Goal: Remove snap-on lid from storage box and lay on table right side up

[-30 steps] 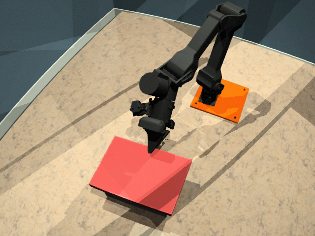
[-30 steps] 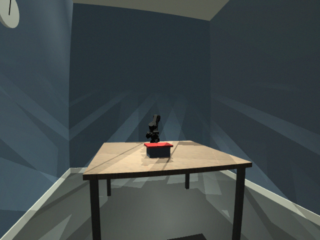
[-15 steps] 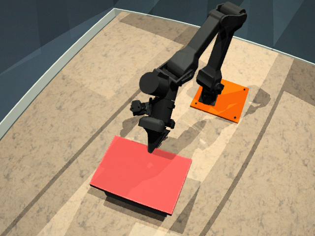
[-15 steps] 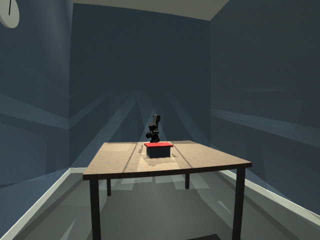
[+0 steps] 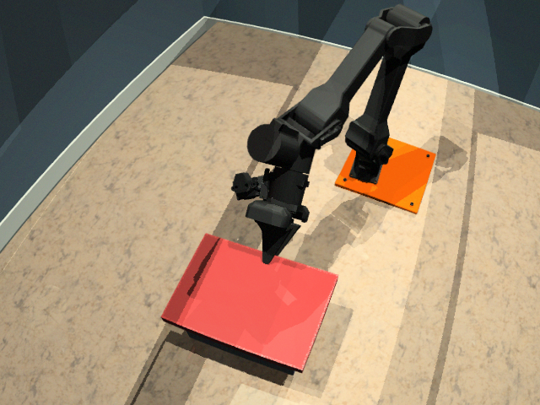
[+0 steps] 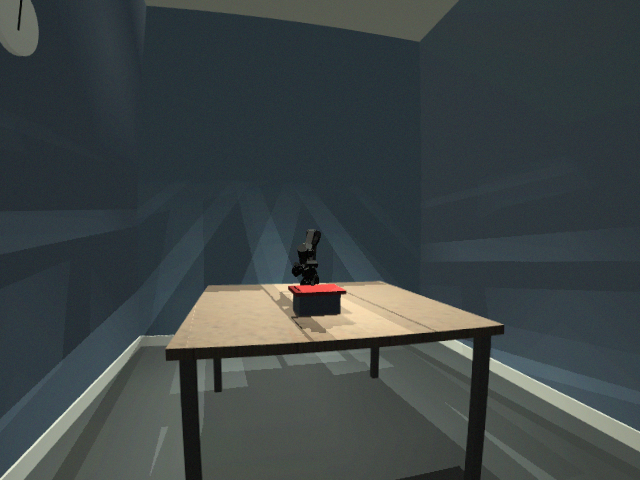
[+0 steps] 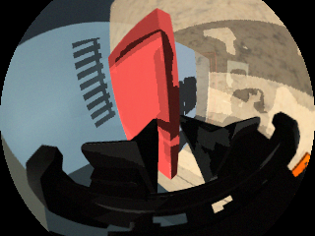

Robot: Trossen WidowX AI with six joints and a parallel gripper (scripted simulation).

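Right now my gripper tip is 7 cm short of the red lid. Round my gripper tip: storage box (8 cm ahead, 5 cm below).
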